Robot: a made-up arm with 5 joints.
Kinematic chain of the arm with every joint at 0, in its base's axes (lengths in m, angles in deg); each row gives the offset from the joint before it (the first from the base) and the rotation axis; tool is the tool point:
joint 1: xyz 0 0 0.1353 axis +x
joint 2: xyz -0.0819 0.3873 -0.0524 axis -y
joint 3: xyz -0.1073 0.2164 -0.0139 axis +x
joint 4: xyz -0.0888 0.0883 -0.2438 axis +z
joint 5: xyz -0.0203 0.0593 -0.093 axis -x
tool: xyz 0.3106 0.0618 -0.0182
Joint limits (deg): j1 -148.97..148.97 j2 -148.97..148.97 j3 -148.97..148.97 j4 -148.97..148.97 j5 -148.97..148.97
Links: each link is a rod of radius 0.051 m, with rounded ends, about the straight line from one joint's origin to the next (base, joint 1, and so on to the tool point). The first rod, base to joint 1, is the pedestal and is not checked.
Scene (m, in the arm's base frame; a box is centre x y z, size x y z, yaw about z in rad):
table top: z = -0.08
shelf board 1: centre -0.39 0.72 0.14 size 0.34 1.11 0.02 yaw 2
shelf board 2: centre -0.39 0.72 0.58 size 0.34 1.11 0.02 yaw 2
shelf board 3: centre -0.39 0.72 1.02 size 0.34 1.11 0.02 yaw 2
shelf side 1: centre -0.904 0.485 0.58 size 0.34 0.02 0.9 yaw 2
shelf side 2: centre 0.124 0.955 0.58 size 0.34 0.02 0.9 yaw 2
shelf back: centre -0.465 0.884 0.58 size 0.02 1.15 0.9 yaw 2
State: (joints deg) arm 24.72 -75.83 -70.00 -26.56 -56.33
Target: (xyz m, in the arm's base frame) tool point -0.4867 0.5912 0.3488
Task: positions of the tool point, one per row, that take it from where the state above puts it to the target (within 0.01 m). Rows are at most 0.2 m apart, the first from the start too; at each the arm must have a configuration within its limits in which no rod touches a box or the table.
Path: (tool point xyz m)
1: -0.2939 0.3882 0.2158
2: -0.3607 0.3158 0.3488
3: -0.4222 0.3880 0.3591
4: -0.4656 0.4824 0.3607
5: -0.4867 0.5912 0.3488

